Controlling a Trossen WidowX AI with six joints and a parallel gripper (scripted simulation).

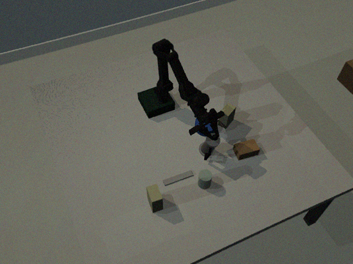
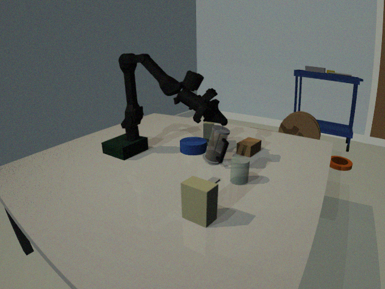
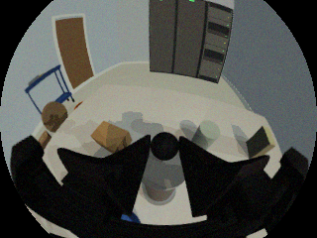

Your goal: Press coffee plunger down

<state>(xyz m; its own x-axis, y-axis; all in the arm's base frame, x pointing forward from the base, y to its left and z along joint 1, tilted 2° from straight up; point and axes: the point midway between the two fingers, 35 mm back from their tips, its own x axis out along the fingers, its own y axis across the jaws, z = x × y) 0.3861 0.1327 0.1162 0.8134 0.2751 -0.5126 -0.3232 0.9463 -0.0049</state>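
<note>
Now: the coffee press 8 cm below my gripper tip, 2 cm to the right of it and 2 cm behind it. The rest, counted from my gripper tip: brown box: 17 cm to the left, 15 cm below, 2 cm ahead; thin grey bar: 21 cm to the right, 17 cm below, 6 cm ahead; blue flat cylinder: 19 cm behind, 15 cm below, 3 cm to the left.
</note>
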